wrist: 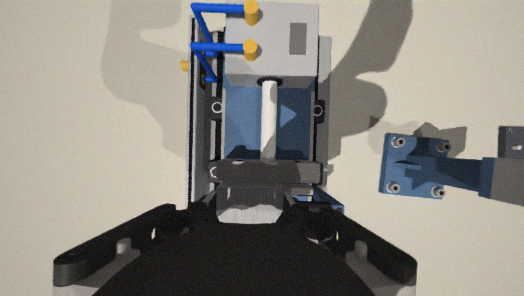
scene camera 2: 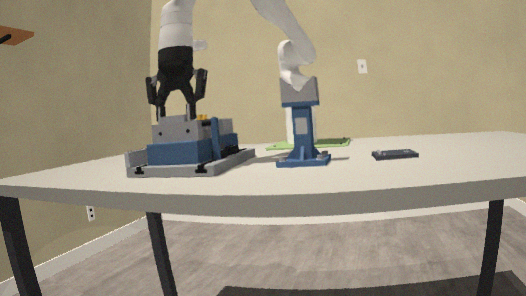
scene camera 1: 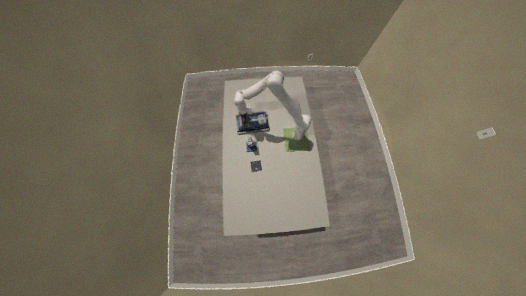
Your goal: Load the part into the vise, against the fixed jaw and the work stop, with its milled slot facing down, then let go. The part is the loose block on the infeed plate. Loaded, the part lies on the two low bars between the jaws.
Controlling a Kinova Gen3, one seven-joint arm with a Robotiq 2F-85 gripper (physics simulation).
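Where they show: gripper, fingertip midpoint: (wrist: pixel 250 200) (scene camera 1: pixel 244 119); arm's base, origin of the base link: (scene camera 1: pixel 297 135).
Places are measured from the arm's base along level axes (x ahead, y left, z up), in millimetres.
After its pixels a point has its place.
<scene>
My gripper (scene camera 2: pixel 176 111) {x 493, y -122, z 85 mm} (wrist: pixel 250 200) {x 493, y -122, z 85 mm} points down over the vise and is shut on the part, a grey block (scene camera 2: pixel 172 120) {x 514, y -115, z 92 mm} (wrist: pixel 250 212) {x 497, y -120, z 102 mm}. In the scene camera 2 view the block's top shows above the near fixed jaw (scene camera 2: pixel 174 133), which hides its lower portion. In the wrist view the block is beside the dark-shaded moving jaw (wrist: pixel 267 171). The blue work stop (scene camera 2: pixel 215 139) {x 492, y -34, z 49 mm} (wrist: pixel 331 199) {x 481, y -37, z 73 mm} stands at the vise's side. The milled slot, the two low bars and any contact with them, the fixed jaw or the stop are hidden. The vise (scene camera 1: pixel 253 123) {x 413, y -95, z 52 mm} is under the wrist in the scene camera 1 view.
A blue stand (scene camera 1: pixel 251 146) {x 419, y 148, z 104 mm} (scene camera 2: pixel 302 132) {x 444, y 117, z 50 mm} (wrist: pixel 415 167) {x 430, y 95, z 22 mm} with a grey head is beside the vise. A dark flat plate (scene camera 1: pixel 256 166) {x 377, y 298, z 0 mm} (scene camera 2: pixel 395 154) {x 420, y 295, z 0 mm} (wrist: pixel 509 142) {x 366, y 251, z 0 mm} lies beyond it. Blue hoses (wrist: pixel 222 48) {x 359, y -170, z 101 mm} with yellow fittings cross the vise's rear block (wrist: pixel 272 30) {x 327, y -130, z 88 mm}. The arm base is on a green plate (scene camera 1: pixel 290 146) {x 68, y 108, z -3 mm}.
</scene>
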